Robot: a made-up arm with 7 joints. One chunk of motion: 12 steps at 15 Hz.
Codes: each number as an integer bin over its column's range. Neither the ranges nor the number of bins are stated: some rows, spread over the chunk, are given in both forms.
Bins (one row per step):
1: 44 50 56 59 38 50
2: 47 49 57 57 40 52
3: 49 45 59 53 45 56
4: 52 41 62 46 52 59
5: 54 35 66 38 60 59
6: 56 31 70 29 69 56
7: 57 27 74 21 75 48
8: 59 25 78 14 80 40
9: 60 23 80 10 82 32
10: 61 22 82 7 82 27
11: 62 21 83 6 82 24
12: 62 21 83 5 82 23
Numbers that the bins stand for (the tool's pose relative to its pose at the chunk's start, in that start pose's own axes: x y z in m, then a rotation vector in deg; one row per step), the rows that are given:
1: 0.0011 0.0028 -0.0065 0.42 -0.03 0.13
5: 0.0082 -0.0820 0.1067 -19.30 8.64 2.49
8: 0.0117 -0.1386 0.2424 -41.85 16.52 -2.49
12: 0.0138 -0.1612 0.2990 -50.30 17.30 -6.96
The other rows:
2: 0.0032 -0.0028 0.0048 -1.45 0.76 0.66
3: 0.0046 -0.0255 0.0275 -5.21 2.73 1.71
4: 0.0068 -0.0481 0.0614 -11.79 5.48 2.49
6: 0.0096 -0.1046 0.1519 -27.76 12.18 1.71
7: 0.0103 -0.1273 0.1972 -35.27 14.55 -0.39
9: 0.0124 -0.1499 0.2651 -45.61 17.30 -4.60
10: 0.0131 -0.1556 0.2877 -48.42 17.30 -5.91
11: 0.0138 -0.1612 0.2990 -49.36 17.30 -6.70

